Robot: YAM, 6 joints.
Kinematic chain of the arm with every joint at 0, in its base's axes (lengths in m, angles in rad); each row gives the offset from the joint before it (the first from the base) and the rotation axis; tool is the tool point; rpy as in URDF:
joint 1: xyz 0 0 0.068 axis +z
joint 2: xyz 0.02 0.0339 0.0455 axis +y
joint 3: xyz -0.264 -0.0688 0 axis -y
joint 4: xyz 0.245 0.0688 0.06 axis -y
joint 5: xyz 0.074 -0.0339 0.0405 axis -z
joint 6: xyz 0.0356 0 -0.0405 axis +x
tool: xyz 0 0 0 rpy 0 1.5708 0
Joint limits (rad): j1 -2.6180..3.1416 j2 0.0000..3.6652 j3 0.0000..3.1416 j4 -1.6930..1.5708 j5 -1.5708..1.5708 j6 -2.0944..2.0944
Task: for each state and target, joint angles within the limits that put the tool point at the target. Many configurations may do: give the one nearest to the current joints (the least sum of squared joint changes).
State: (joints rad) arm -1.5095 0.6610 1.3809 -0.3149 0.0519 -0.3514
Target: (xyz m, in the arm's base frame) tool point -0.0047 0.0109 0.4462
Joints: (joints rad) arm -1.4968 0.2864 1.1276 -0.5108 0.1093 -0.3514
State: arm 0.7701 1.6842 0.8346 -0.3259 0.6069 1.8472
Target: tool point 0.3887 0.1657 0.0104
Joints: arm 0.4478 2.3891 1.3090 -0.0859 0.5607 1.8472
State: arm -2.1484 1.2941 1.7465 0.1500 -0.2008 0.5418
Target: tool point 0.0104 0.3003 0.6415
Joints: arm -1.5937 0.8406 2.5568 0.3240 -0.0988 0.5418
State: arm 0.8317 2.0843 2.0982 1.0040 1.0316 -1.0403
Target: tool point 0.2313 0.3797 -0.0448
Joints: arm 1.0943 2.6901 1.3180 0.8517 1.0797 -1.0403
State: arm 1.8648 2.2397 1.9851 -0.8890 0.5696 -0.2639
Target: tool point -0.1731 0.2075 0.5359
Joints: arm 2.3342 1.5385 2.1813 -0.9980 0.5427 -0.2639
